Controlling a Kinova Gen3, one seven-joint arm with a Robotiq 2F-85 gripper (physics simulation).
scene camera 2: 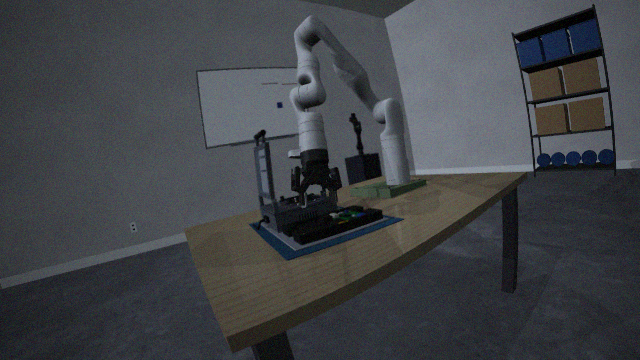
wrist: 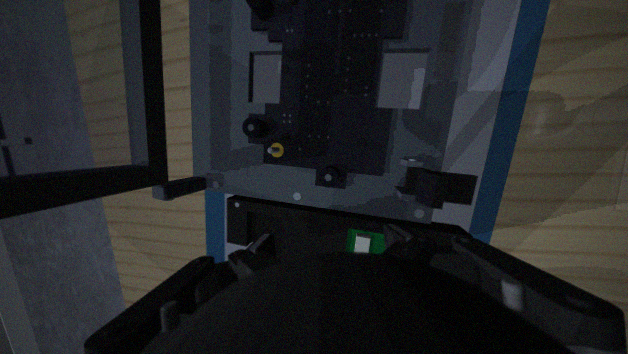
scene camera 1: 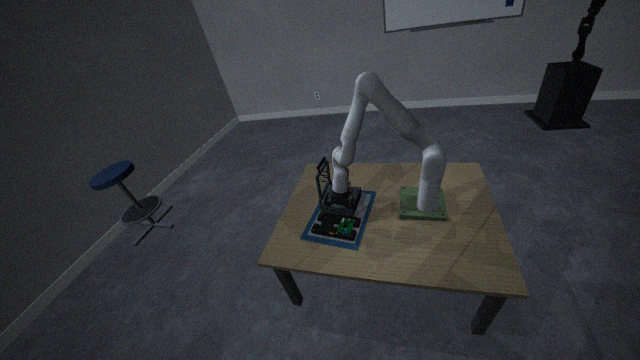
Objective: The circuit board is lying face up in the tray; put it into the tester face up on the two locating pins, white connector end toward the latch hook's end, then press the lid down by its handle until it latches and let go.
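Places are measured from the arm's base along level axes (x down, y left, z ahead), in metres.
Pixels of known places: gripper, fingertip midpoint: (scene camera 2: 319,206) (wrist: 328,241) (scene camera 1: 338,213); arm's base, link origin: (scene camera 2: 398,183) (scene camera 1: 426,206).
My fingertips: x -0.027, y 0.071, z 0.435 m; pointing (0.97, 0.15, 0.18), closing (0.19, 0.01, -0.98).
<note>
Ahead of a thing's pixels: the offset from my fingertips to its top centre. "spot": to the spot under its first point. Level surfaces: height alone.
The green circuit board @[dy +0.062, dx +0.025, dz -0.039 m] (scene camera 1: 346,226) (scene camera 2: 356,214) (wrist: 378,243) lies in the black tray (scene camera 1: 325,232) (scene camera 2: 320,232) (wrist: 300,216), near one end. Its white connector @[dy +0.023, dx +0.025, dz -0.024 m] (wrist: 363,243) shows in the wrist view; the fingers and gripper body hide the rest there. My gripper (scene camera 1: 341,204) (scene camera 2: 318,201) (wrist: 328,241) is open and empty, pointing down over the tray-side end of the grey tester @[spot: dy -0.045, dx +0.015, dz +0.078 m] (scene camera 2: 287,218) (wrist: 240,175). The tester's lid @[dy -0.133, dx -0.229, dz +0.072 m] (scene camera 1: 319,182) (scene camera 2: 270,175) (wrist: 156,90) stands upright. A locating pin with a yellow base @[dy -0.074, dx -0.027, dz +0.026 m] (wrist: 275,150) and the latch hook @[dy -0.047, dx -0.054, dz -0.065 m] (wrist: 425,185) show on the tester.
Tester and tray stand side by side on a blue-edged mat @[dx +0.051 m] (scene camera 1: 330,243) (scene camera 2: 290,254) (wrist: 512,100) on the wooden table @[dx +0.053 m] (scene camera 1: 400,255) (scene camera 2: 280,300). The raised lid stands tall beside the gripper. The arm's green base plate (scene camera 1: 406,212) (scene camera 2: 365,191) is across the table.
</note>
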